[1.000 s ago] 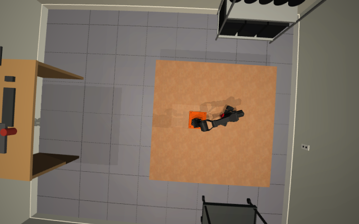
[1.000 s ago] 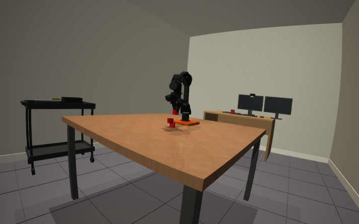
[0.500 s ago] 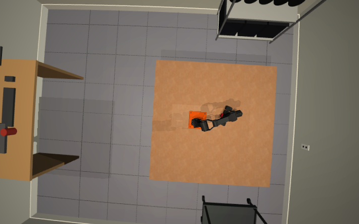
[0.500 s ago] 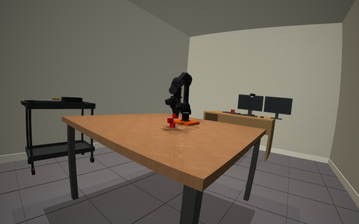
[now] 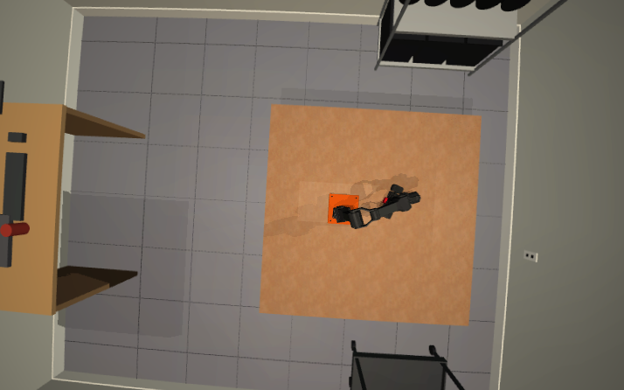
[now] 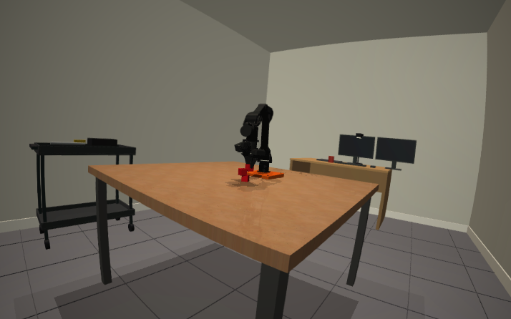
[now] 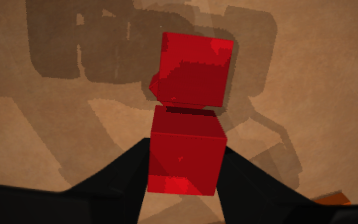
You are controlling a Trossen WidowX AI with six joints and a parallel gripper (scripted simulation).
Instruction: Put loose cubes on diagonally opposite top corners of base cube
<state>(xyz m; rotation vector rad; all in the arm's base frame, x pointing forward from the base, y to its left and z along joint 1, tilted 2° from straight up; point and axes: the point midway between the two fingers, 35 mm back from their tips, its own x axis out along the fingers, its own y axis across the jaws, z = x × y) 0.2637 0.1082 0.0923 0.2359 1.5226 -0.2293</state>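
Now: gripper tip 40 mm short of the cube, 10 mm to the left of it and 20 mm above it.
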